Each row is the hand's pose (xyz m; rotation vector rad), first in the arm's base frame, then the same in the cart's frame.
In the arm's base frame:
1: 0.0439 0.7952 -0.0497 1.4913 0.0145 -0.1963
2: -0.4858 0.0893 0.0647 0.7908 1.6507 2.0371
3: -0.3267 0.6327 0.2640 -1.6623 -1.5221 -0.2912
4: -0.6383 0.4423 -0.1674 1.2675 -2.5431 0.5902
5: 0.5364 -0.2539 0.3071 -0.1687 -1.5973 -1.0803
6: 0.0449 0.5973 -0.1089 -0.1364 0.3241 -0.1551
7: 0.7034 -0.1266 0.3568 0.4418 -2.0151 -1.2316
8: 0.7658 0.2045 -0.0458 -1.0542 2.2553 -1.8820
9: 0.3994 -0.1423 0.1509 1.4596 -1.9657 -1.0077
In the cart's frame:
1: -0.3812 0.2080 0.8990 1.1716 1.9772 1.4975
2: 0.4317 0.2985 0.5483 0.6272 -0.7276 -1.2590
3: 0.0991 0.0515 0.9827 0.8943 -1.8064 0.6283
4: 0.1823 -0.0573 0.4344 -2.8608 -0.0407 0.2132
5: 0.1670 1.2876 0.9642 1.4492 -0.3328 0.3775
6: -0.2880 0.3415 0.7719 0.1399 0.3302 2.1929
7: 0.0141 1.3253 1.1118 1.8203 0.0133 -0.1632
8: -0.4353 1.1390 0.9142 -1.9913 0.2964 -0.0289
9: 0.0984 1.1082 0.8274 2.1958 0.7968 -0.4063

